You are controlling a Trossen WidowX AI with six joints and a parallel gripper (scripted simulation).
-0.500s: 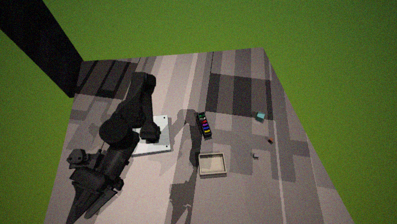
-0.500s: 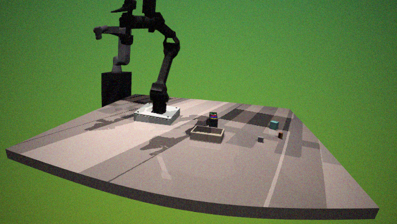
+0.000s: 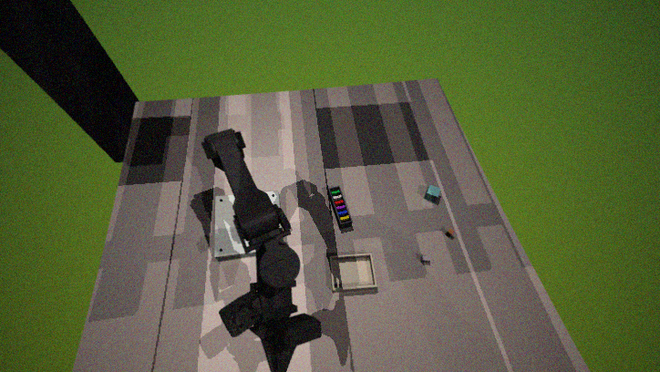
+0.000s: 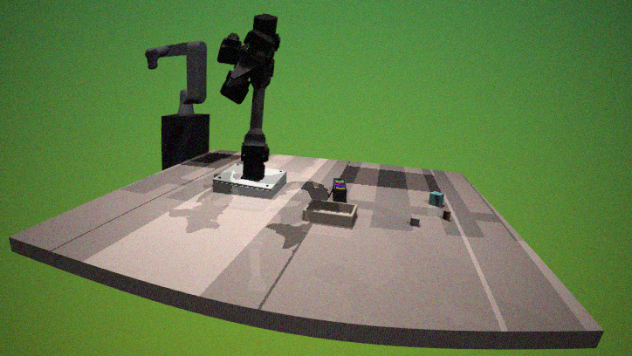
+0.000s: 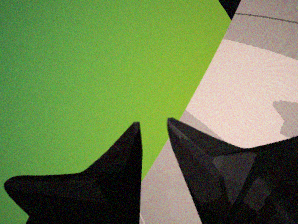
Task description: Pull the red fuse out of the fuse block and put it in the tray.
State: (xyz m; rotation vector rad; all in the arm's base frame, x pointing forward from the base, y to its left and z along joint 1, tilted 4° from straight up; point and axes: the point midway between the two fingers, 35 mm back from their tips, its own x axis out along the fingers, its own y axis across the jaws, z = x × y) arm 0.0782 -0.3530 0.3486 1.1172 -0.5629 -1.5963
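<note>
My gripper tip is 190 mm short of the red fuse, 470 mm to the right of it and 330 mm above it. Round my gripper tip: beige tray (200 mm ahead, 240 mm to the left, 350 mm below); then yellow fuse (200 mm ahead, 410 mm to the left, 330 mm below); then purple fuse (190 mm ahead, 450 mm to the left, 330 mm below).
</note>
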